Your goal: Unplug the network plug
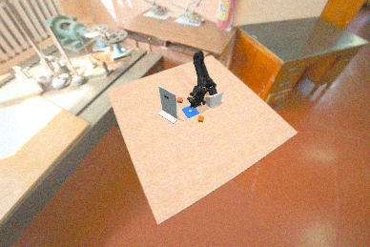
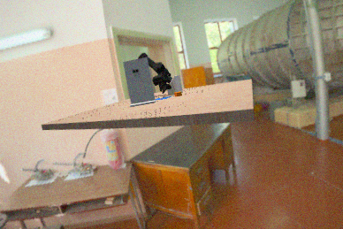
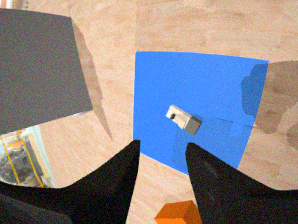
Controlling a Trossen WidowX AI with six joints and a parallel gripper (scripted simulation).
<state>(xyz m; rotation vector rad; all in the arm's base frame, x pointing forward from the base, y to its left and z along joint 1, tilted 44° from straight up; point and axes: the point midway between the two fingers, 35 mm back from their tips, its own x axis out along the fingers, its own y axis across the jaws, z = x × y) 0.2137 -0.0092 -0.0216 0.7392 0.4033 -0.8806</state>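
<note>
My gripper tip is 10 mm short of the network plug, 10 mm to the left of it and 40 mm above it. Also, from my gripper tip: brown-red cube: 40 mm ahead, 160 mm to the right, 30 mm below; then orange cube: 30 mm behind, 120 mm to the left, 30 mm below; then blue marked square: 10 mm ahead, 10 mm to the right, 50 mm below.
</note>
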